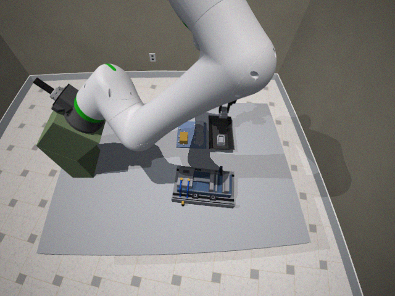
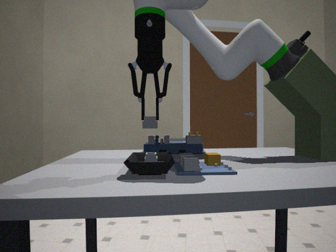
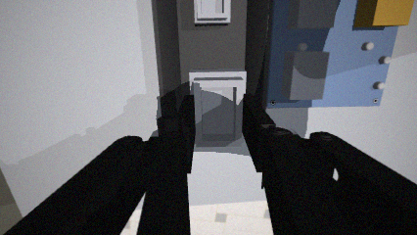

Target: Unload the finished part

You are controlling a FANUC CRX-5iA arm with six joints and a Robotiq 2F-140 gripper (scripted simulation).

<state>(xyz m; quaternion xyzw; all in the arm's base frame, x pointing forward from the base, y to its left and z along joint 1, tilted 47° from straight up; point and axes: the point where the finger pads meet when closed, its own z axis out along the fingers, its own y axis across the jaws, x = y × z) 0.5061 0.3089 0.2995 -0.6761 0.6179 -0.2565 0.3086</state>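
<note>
The plain grey block is 120 mm behind my hand, 30 mm to the right of it and 160 mm below it. From my hand the other things lie so: yellow block 190 mm behind, 130 mm to the right, 160 mm below; blue fixture plate 160 mm behind, 80 mm to the right, 190 mm below.
</note>
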